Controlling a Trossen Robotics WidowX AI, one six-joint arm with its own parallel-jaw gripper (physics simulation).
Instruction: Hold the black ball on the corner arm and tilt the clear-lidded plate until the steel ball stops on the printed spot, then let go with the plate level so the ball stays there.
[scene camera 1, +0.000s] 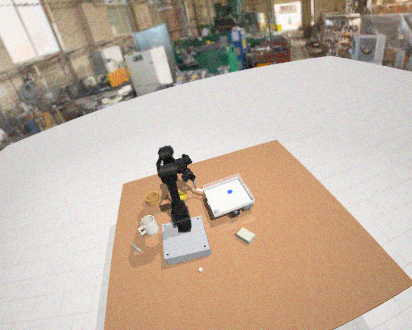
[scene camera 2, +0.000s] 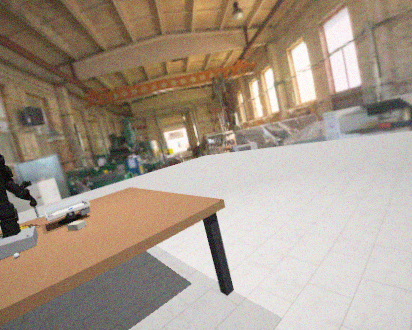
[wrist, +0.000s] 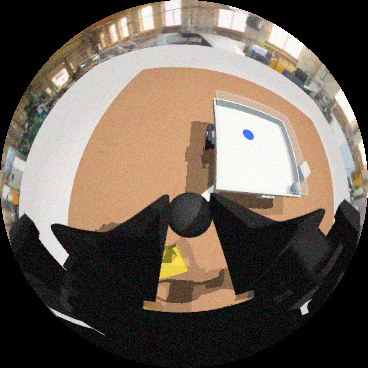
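Note:
The clear-lidded white plate stands raised on a black support and looks slightly tilted in scene camera 2. Its blue printed spot is bare. The steel ball lies in a corner of the plate, well away from the spot. My gripper is shut on the black ball, which sits between the fingertips. The ball's thin post and pale corner arm show beside the plate; the fingers partly hide their join in the wrist view.
A yellow block lies under the arm. An orange cup, a white mug and a small grey piece are left of it. A pale block and small white ball lie nearer the front.

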